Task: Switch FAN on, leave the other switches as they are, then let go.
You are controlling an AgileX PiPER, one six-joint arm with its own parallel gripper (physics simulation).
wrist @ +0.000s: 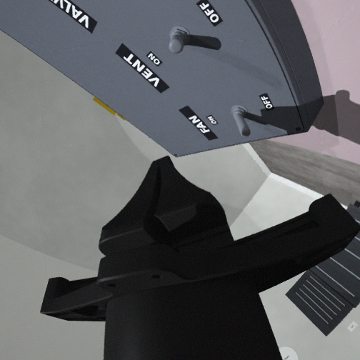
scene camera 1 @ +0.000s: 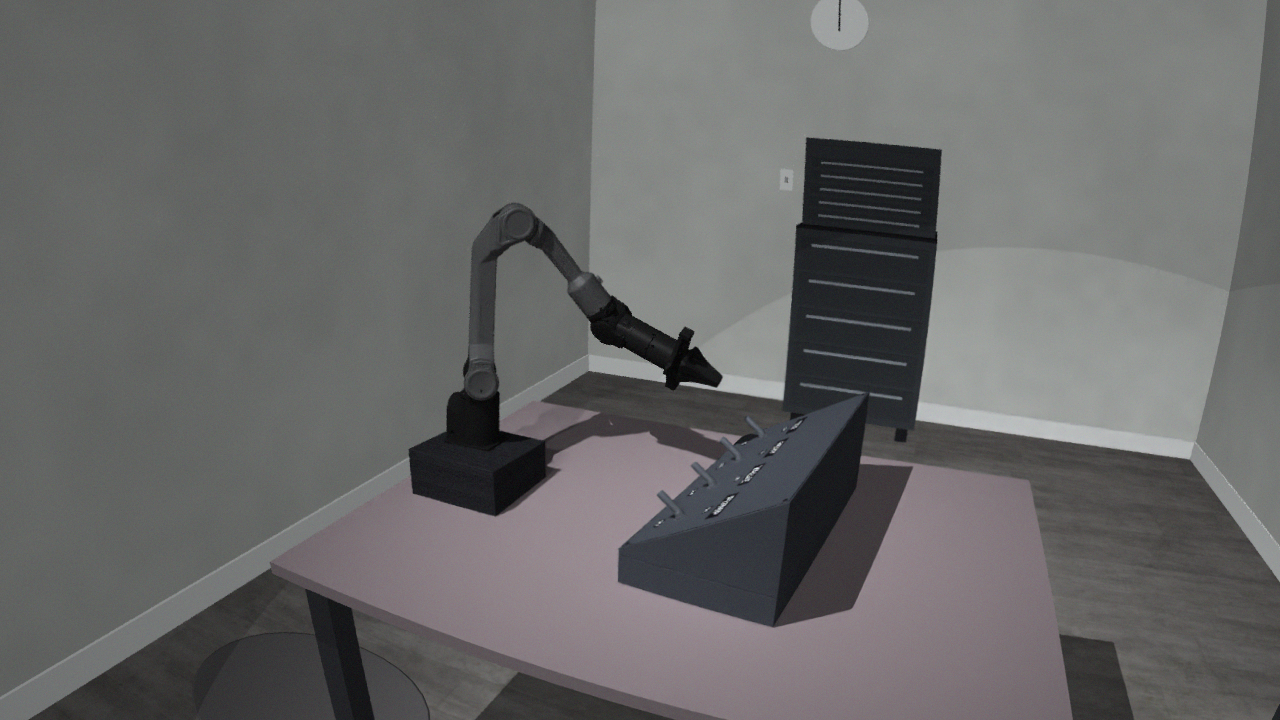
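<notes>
The sloped grey switch panel stands on the table. The FAN switch lever is at the panel's far end, beside its FAN label. The VENT lever is next to it. In the scene view FAN leans toward the robot's side like the other levers; its exact ON or OFF setting is hard to tell. My gripper is shut and empty, above the panel's far end and apart from the levers. A dark shadow falls beside the FAN lever in the wrist view.
Two more levers stand nearer the scene camera on the same panel. The pink table carries the panel and the arm's black base block. A dark drawer cabinet stands behind the table by the wall.
</notes>
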